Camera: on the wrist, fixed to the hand. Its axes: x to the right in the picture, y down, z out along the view.
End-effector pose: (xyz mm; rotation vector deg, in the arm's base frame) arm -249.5 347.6 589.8 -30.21 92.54 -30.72
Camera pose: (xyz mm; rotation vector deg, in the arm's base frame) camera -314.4 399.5 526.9 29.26 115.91 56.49
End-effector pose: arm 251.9 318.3 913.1 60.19 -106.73 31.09
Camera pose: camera 207.8 395.2 967.8 -52.45 -111.99 49.74
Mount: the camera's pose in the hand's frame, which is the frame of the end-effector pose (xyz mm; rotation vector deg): 23.6 81.6 -60.4 -31.17 22.62 85.80
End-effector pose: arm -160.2 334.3 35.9 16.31 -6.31 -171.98
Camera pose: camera -162.1 246.8 -20.7 25.13 20.66 -79.05
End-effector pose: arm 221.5 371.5 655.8 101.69 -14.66 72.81
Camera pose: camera 142.6 378.9 723.6 36.08 -97.58 123.82
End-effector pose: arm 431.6 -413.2 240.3 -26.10 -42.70 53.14
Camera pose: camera 440.8 -352.1 156.4 -100.18 -9.08 109.70
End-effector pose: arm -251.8 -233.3 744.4 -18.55 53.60 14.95
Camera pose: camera -312.3 -179.4 678.8 -5.84 77.25 108.73
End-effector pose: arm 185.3 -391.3 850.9 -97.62 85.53 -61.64
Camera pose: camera 94.0 -424.5 813.1 -10.47 153.05 -7.31
